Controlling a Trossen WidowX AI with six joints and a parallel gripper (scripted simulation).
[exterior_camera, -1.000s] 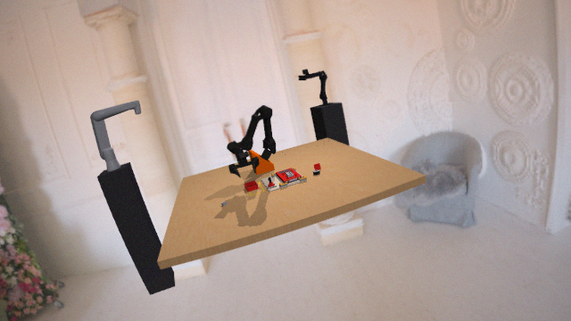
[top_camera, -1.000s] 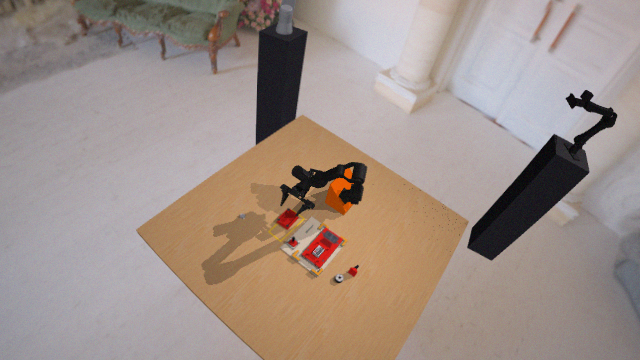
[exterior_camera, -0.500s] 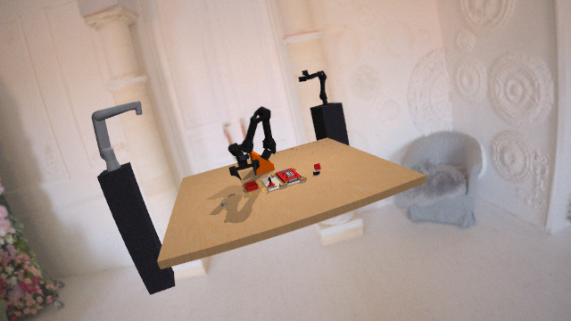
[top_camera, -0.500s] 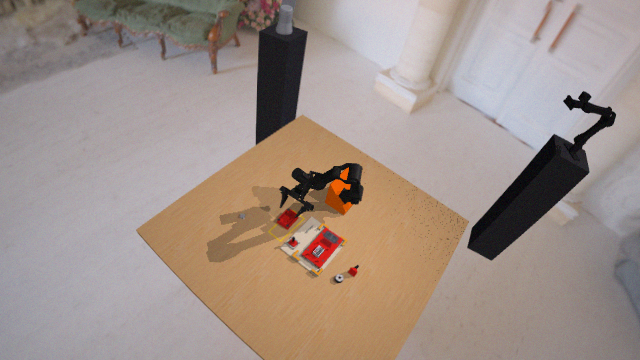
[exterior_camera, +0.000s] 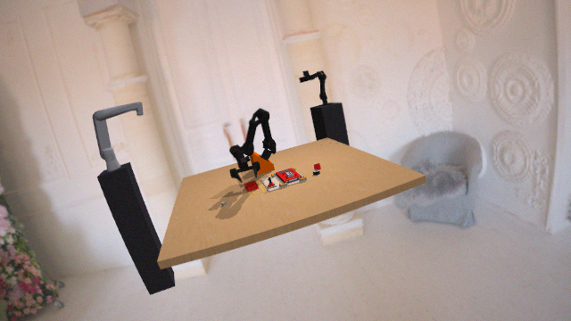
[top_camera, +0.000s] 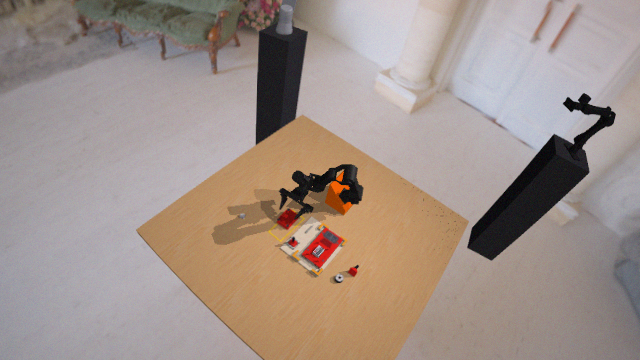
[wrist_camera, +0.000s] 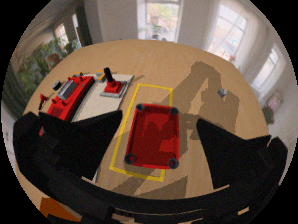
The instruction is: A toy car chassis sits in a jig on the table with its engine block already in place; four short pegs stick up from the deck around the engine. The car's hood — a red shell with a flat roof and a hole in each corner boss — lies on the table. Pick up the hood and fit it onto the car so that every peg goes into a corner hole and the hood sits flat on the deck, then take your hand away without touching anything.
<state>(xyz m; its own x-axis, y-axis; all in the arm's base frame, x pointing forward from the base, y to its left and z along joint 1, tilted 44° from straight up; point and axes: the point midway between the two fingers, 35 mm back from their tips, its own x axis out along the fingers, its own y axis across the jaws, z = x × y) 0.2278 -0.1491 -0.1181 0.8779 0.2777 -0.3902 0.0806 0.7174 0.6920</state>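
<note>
Right now the red hood is 50 mm below my gripper tip and 10 mm behind it. The rest, counted from my gripper tip: jig 200 mm to the left, 50 mm ahead, 40 mm below; then grey wheel 380 mm to the left, 140 mm ahead, 50 mm below.
</note>
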